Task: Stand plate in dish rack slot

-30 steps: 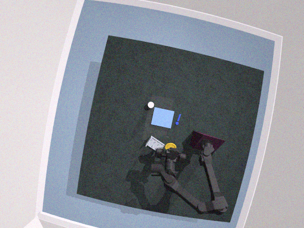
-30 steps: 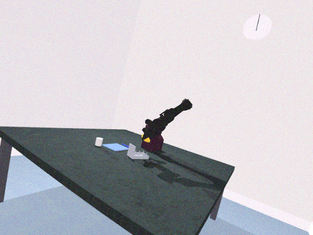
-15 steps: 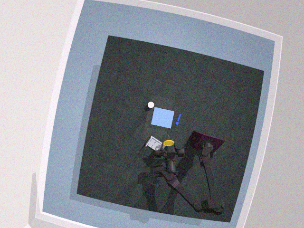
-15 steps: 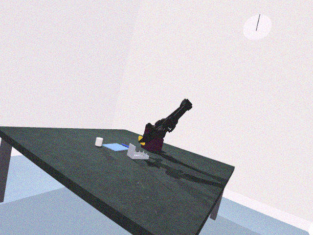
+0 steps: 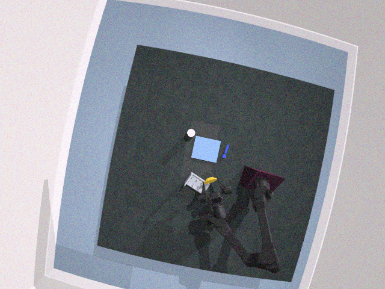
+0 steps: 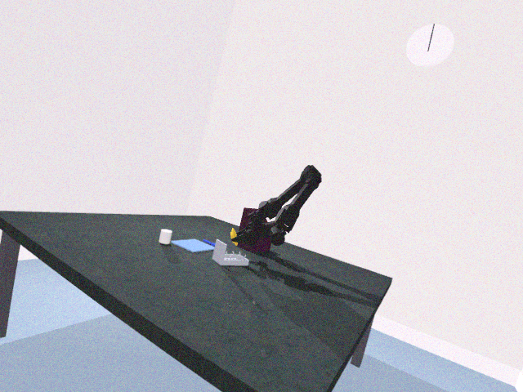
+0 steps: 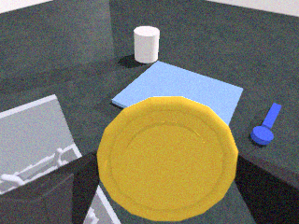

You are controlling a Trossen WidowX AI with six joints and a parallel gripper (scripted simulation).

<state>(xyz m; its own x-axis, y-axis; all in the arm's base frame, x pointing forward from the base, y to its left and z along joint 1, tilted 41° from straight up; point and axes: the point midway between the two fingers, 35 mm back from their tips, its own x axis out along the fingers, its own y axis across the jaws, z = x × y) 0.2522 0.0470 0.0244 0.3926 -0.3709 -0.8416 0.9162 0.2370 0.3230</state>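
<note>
Right now the dish rack is 6 cm below my gripper tip, 6 cm ahead of it and 4 cm to the left of it. Also, from my gripper tip: white cup 24 cm to the right, 12 cm ahead, 6 cm below; yellow plate 1 cm to the left; blue utensil 15 cm to the right, 9 cm behind, 8 cm below.
</note>
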